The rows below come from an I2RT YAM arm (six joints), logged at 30 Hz.
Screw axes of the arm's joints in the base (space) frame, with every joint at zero. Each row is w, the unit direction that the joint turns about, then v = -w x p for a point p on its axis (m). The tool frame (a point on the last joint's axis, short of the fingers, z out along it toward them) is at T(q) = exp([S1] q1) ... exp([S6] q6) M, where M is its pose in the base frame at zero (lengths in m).
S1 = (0, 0, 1, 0, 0, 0)
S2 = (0, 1, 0, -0.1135, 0, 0.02)
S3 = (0, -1, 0, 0.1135, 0, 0.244)
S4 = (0, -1, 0, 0.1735, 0, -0.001)
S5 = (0, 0, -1, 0, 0.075, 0)
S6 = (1, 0, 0, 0, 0.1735, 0)
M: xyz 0.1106 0 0.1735 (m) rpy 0 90 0 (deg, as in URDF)
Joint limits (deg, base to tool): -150..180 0..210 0..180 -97..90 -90..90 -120..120
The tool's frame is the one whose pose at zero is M.
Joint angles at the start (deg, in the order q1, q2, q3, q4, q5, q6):
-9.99 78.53 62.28 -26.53 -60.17 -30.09
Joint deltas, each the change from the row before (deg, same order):
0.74 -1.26 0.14 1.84 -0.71 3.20
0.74 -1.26 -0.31 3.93 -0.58 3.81
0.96 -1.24 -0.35 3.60 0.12 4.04
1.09 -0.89 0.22 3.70 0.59 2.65
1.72 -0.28 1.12 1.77 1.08 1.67
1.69 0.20 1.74 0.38 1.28 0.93
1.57 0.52 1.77 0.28 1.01 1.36
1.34 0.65 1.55 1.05 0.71 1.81
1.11 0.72 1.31 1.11 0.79 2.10
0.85 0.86 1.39 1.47 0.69 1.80
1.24 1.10 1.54 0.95 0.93 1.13
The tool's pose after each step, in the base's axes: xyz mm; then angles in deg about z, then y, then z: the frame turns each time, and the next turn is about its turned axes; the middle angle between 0 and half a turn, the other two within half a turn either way. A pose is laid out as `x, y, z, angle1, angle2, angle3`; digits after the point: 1 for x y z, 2 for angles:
285.7, -15.0, 308.1, 57.50, 108.05, 8.91
284.8, -11.0, 317.3, 57.39, 105.77, 8.19
283.3, -6.0, 325.8, 57.16, 103.95, 7.99
283.1, -0.8, 336.2, 56.70, 102.08, 6.08
284.0, 7.3, 346.4, 56.81, 100.99, 4.68
285.8, 15.1, 356.0, 56.95, 100.46, 3.67
288.4, 22.5, 364.3, 57.30, 99.97, 3.52
291.6, 29.0, 372.0, 57.67, 99.13, 3.53
295.0, 34.5, 377.9, 57.78, 98.40, 4.06
299.1, 38.7, 384.3, 57.71, 97.43, 4.09
303.8, 45.2, 389.5, 57.89, 96.80, 3.95

